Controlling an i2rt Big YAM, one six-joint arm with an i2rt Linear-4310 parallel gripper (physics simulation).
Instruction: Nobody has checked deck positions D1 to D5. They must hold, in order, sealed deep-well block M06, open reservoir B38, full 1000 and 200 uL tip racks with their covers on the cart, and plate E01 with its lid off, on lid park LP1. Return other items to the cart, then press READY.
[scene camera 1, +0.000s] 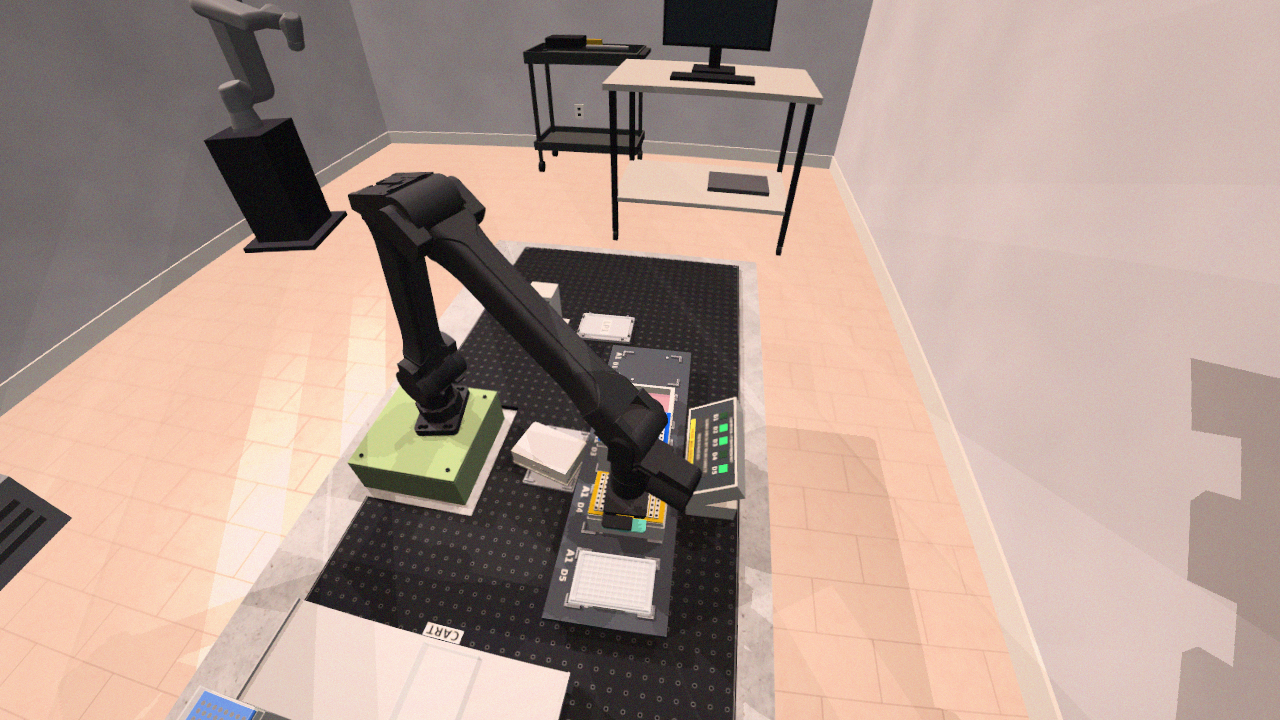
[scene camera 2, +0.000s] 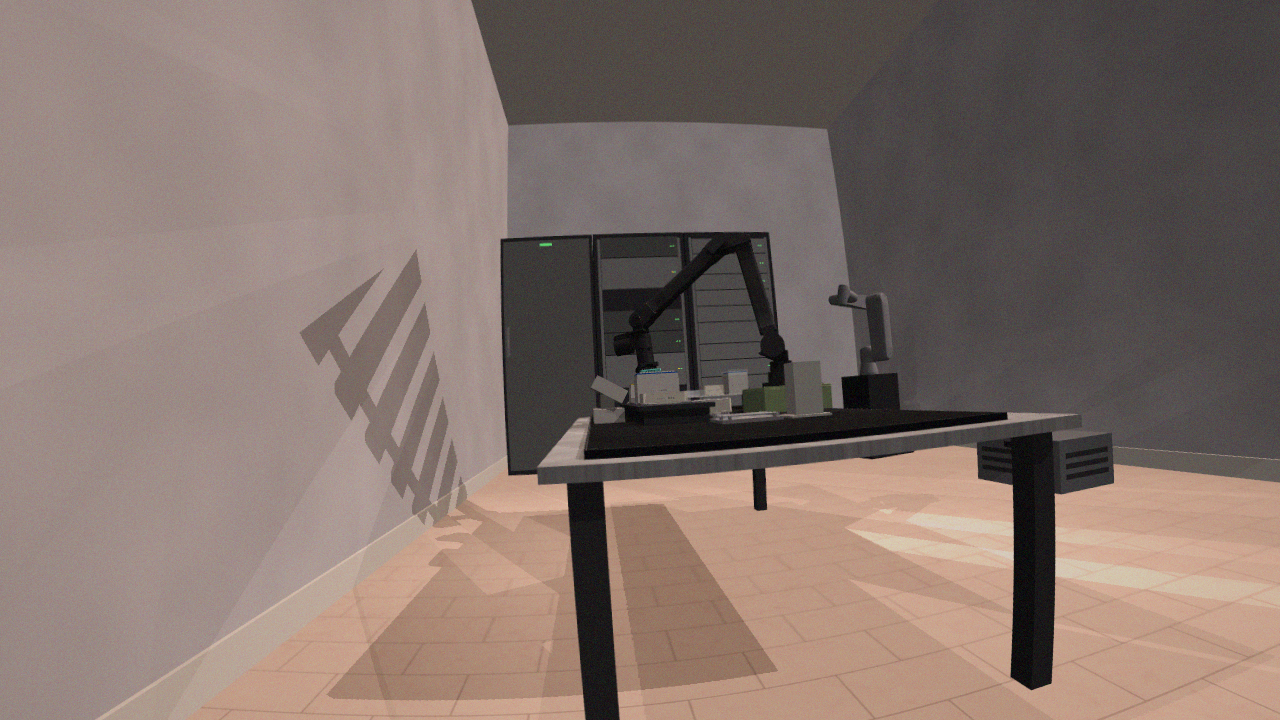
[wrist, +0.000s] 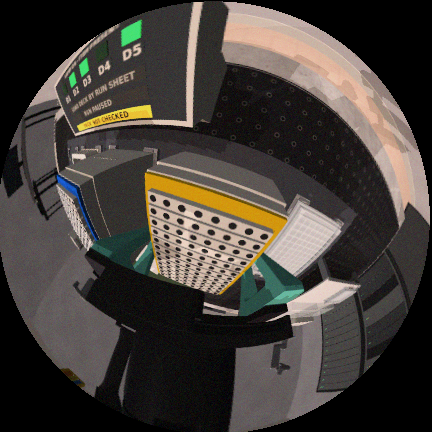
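Pixels of known places: gripper, between the fingertips: (scene camera 1: 626, 505) (wrist: 203, 234); arm's base, origin of its link: (scene camera 1: 444, 412) (scene camera 2: 782, 386).
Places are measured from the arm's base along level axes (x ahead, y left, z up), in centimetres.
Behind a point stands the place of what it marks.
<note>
My gripper (scene camera 1: 628, 514) {x 37.3, y -22.0, z 0.1 cm} (wrist: 203, 234) {x 37.3, y -22.0, z 0.1 cm} is shut on the yellow-rimmed tip rack (wrist: 215, 235) {x 41.5, y -23.7, z 4.2 cm}, which is uncovered and shows rows of tips. It holds the rack upright over D4; whether the rack touches the deck is hard to tell. On the control panel (scene camera 1: 716, 447) {x 53.8, y -13.4, z 4.5 cm} (wrist: 167, 80), the D2, D3 and D5 lamps are green, D1 and D4 are dark, and a yellow bar reads DECK NOT CHECKED. A white plate (scene camera 1: 613, 582) {x 35.0, y -34.6, z -1.5 cm} (wrist: 307, 235) {x 38.6, y -33.8, z -1.4 cm} sits at D5. A blue-rimmed tip rack (scene camera 1: 666, 428) {x 44.8, y -10.4, z 6.5 cm} (wrist: 70, 187) {x 44.6, y -13.0, z 6.5 cm} stands at D3. A pink reservoir (scene camera 1: 663, 400) {x 45.7, y 3.6, z -1.5 cm} shows at D2, partly hidden. D1 looks bare.
A white block (scene camera 1: 548, 447) {x 22.1, y -7.3, z -2.6 cm} lies skewed between the green arm base (scene camera 1: 411, 474) {x -2.6, y -14.7, z -0.5 cm} and the deck. A flat white item (scene camera 1: 606, 326) {x 32.9, y 34.2, z -5.8 cm} lies beyond D1. A tall white box (scene camera 1: 545, 295) {x 18.2, y 33.0, z 5.4 cm} (scene camera 2: 803, 387) {x 18.7, y 38.3, z -0.7 cm} stands nearby. The cart (scene camera 1: 358, 662) {x -1.9, y -46.2, z -1.6 cm} holds a blue item (scene camera 1: 214, 705) {x -13.8, y -53.9, z 7.8 cm} at the near left.
</note>
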